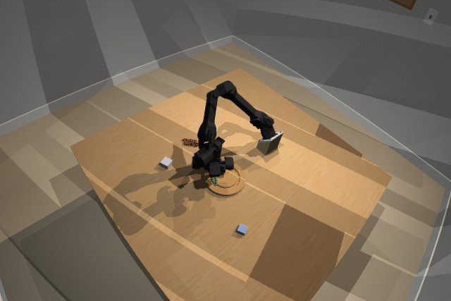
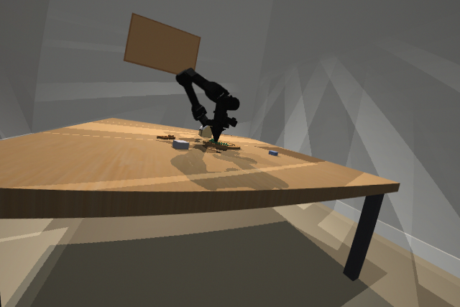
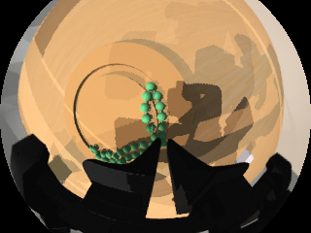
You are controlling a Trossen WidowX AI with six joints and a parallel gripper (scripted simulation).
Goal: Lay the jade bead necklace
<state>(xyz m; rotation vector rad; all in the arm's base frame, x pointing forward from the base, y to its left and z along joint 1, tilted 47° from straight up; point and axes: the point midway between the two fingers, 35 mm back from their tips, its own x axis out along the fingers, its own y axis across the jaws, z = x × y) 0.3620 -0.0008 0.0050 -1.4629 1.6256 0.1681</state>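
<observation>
Now: the round wooden bead board 50 mm to the left of my gripper tip, 50 mm behind it and 10 mm below it. From my gripper tip the other things lie so: blue block: 310 mm to the left, 40 mm ahead, 10 mm below; pale grey block: 170 mm to the right, 150 mm ahead, 10 mm below.
</observation>
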